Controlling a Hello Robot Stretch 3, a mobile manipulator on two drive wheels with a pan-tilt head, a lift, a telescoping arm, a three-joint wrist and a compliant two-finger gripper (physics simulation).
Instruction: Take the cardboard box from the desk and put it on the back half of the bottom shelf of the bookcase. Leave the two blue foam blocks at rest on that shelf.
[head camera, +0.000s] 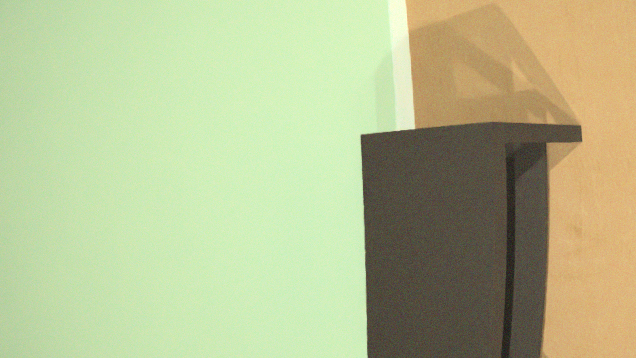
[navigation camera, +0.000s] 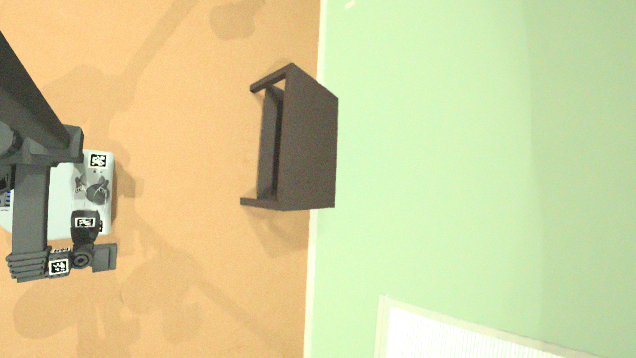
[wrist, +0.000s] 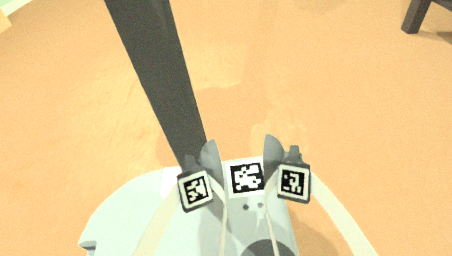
Path:
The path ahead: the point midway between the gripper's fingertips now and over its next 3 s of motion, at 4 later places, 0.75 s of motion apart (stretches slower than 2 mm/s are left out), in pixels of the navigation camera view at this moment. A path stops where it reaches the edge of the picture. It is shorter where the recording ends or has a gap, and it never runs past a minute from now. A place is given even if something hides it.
My gripper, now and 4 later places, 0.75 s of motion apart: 93, 175; 88, 176; 76, 181; 70, 189; 68, 197

